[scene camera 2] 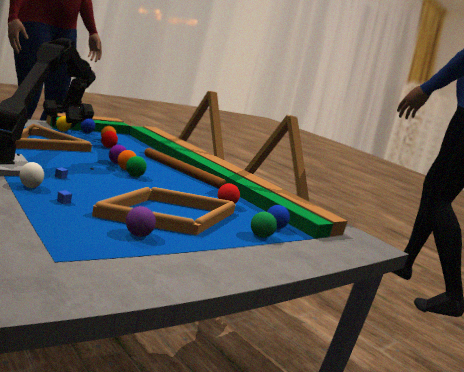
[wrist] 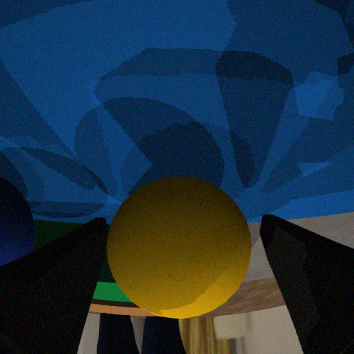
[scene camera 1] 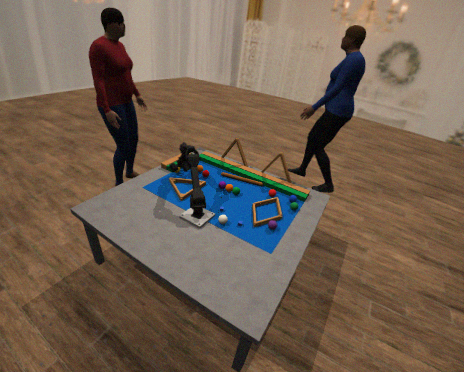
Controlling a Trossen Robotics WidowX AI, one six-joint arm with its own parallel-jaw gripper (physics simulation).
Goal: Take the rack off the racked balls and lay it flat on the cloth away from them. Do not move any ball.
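Seen in the pictures: gripper, fingertip midpoint: (scene camera 2: pixel 62 126) (wrist: pixel 185 226) (scene camera 1: pixel 176 170); arm's base, origin of the base link: (scene camera 1: pixel 197 214).
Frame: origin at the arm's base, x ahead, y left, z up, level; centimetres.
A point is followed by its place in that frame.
Note:
A brown triangular rack (scene camera 1: pixel 175 188) @(y 26.4, x 16.6, z 1.1 cm) (scene camera 2: pixel 55 146) @(y 14.2, x 23.9, z -0.3 cm) lies flat on the blue cloth left of the arm's base. A brown diamond-shaped rack (scene camera 1: pixel 267 221) @(y -40.8, x 15.0, z 0.0 cm) (scene camera 2: pixel 192 198) @(y -35.2, x 34.9, z 0.7 cm) lies flat at the cloth's right. No balls show inside either outline. A purple ball (scene camera 1: pixel 272 224) @(y -44.5, x 9.6, z 3.2 cm) (scene camera 2: pixel 141 221) @(y -46.7, x 9.9, z 2.4 cm) sits just outside the diamond rack. My gripper (scene camera 2: pixel 68 113) (wrist: pixel 185 226) @(y 40.8, x 40.3, z 0.1 cm) is open, low at the far left corner. A yellow ball (scene camera 2: pixel 63 123) @(y 38.0, x 39.1, z 1.9 cm) (wrist: pixel 179 247) @(y 37.7, x 40.2, z 2.4 cm) appears between its fingertips in the wrist view, ungripped; depth is hard to tell. A blue ball (scene camera 2: pixel 88 125) @(y 35.8, x 48.8, z 1.9 cm) (wrist: pixel 12 225) @(y 37.8, x 47.2, z 1.4 cm) is beside it.
A purple, an orange and a green ball (scene camera 1: pixel 236 191) @(y -13.0, x 33.3, z 2.4 cm) (scene camera 2: pixel 136 166) @(y -14.2, x 33.8, z 2.0 cm) form a row. A rod (scene camera 1: pixel 242 178) @(y -10.2, x 55.1, z 1.2 cm) (scene camera 2: pixel 185 167) @(y -12.0, x 54.8, z 0.6 cm) lies by the green cushion (scene camera 2: pixel 320 226) @(y -60.6, x 52.8, z 1.6 cm). A white ball (scene camera 1: pixel 223 219) @(y -16.8, x 0.1, z 3.1 cm) (scene camera 2: pixel 31 175) @(y -18.3, x 0.8, z 2.1 cm) is near the base. Two upright brown frames stand behind the cushion.

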